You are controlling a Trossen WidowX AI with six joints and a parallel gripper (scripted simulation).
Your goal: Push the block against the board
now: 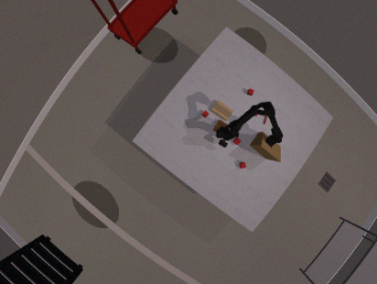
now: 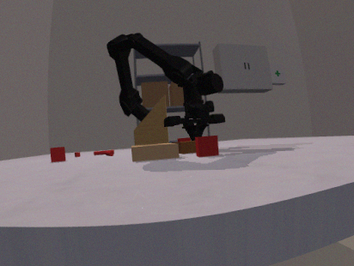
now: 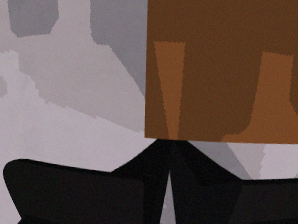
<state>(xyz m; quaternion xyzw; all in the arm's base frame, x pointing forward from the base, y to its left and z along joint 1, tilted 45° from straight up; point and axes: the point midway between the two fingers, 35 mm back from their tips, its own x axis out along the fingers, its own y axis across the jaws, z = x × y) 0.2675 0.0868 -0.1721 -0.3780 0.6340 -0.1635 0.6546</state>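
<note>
My gripper tip is 7 cm short of the brown square block, 2 cm to the left of it and 1 cm below it. The rest, counted from my gripper tip: tan board (16 cm ahead, 12 cm to the right, 1 cm above).
</note>
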